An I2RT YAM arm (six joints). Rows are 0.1 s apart.
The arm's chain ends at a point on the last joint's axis. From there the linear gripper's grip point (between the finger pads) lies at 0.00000 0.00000 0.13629 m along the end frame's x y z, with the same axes.
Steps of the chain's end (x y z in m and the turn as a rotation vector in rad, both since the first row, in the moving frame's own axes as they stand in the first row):
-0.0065 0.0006 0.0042 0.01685 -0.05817 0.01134
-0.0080 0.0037 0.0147 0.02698 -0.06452 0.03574
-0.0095 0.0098 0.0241 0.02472 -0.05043 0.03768
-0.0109 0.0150 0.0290 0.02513 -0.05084 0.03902
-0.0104 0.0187 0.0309 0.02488 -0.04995 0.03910
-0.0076 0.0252 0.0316 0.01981 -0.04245 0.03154
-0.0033 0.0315 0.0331 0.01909 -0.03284 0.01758
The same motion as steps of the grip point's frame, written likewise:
-0.0144 -0.0017 0.0040 0.01685 -0.05817 0.01134
-0.0167 -0.0001 0.0144 0.02698 -0.06452 0.03574
-0.0163 0.0063 0.0239 0.02472 -0.05043 0.03768
-0.0178 0.0114 0.0288 0.02513 -0.05084 0.03902
-0.0171 0.0152 0.0307 0.02488 -0.04995 0.03910
-0.0133 0.0224 0.0315 0.01981 -0.04245 0.03154
-0.0078 0.0289 0.0330 0.01909 -0.03284 0.01758

